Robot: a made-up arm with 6 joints.
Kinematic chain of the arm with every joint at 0, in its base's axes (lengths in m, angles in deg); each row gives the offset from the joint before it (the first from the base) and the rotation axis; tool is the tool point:
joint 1: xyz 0 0 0.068 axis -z
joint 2: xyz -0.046 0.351 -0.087 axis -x
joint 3: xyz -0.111 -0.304 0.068 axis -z
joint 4: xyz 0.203 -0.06 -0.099 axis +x
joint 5: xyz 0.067 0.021 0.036 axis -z
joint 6: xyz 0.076 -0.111 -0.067 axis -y
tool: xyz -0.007 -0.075 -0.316
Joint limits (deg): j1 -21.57..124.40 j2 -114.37..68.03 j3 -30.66..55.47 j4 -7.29..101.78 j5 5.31..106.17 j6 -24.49..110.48
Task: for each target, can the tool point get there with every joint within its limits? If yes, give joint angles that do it. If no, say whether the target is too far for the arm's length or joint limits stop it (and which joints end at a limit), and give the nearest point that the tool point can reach.
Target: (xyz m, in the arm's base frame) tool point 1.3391 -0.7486 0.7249
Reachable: no: too far | nearest point 0.6943 -0.3882 0.0754 | short by 0.984 m
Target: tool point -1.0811 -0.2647 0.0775
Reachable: no: joint limits stop it (at a limit: joint 3, joint 4) | nearest point -0.6194 -0.1517 0.0463 | short by 0.476 m
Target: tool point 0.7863 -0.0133 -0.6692
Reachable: yes | joints 74.59 -97.92 10.68 35.51 40.39 82.91
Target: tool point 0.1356 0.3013 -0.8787
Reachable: yes | joints 45.40 -76.85 28.81 7.32 61.20 83.97
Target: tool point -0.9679 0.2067 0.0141
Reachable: no: joint limits stop it (at a limit: joint 3, joint 4) | nearest point -0.6254 0.1336 0.0055 | short by 0.350 m
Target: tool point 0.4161 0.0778 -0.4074
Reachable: yes | joints 97.98 -35.64 -21.58 44.50 98.11 15.41
